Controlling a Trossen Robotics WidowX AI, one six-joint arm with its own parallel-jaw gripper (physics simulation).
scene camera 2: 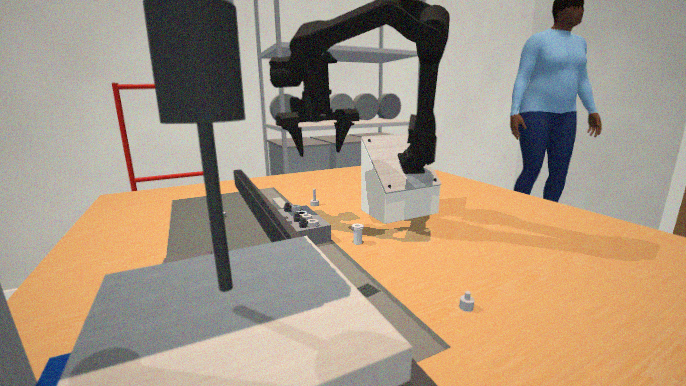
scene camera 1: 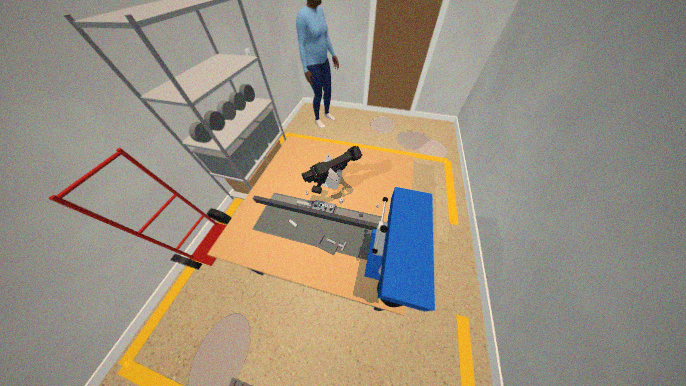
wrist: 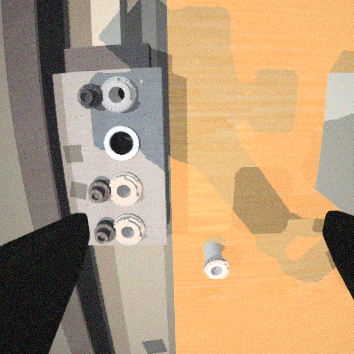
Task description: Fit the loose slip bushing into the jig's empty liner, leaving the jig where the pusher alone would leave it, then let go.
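The loose slip bushing (scene camera 1: 341, 200) (scene camera 2: 357, 235) (wrist: 213, 251) stands upright on the table, flanged end up, beside the jig. The jig (scene camera 2: 317, 234) (wrist: 154, 202) is a grey block lying along the dark fence. In the wrist view, its empty liner (wrist: 107, 143) is a white ring around a black hole, second from the top; the other three positions hold flanged bushings with dark screws beside them. My gripper (scene camera 2: 320, 153) (wrist: 208, 224) is open and empty, high above the table; the bushing lies between its fingertips in the wrist view, well below them. I cannot clearly tell which part is the pusher.
A dark fence (scene camera 2: 260, 206) runs past the jig. A press with a dark spindle (scene camera 2: 215, 200) hangs over a pale block (scene camera 2: 250, 310); its blue housing (scene camera 1: 410, 250) stands at the right. A stemmed part (scene camera 2: 314, 202) and a knobbed part (scene camera 2: 467, 303) stand on the table.
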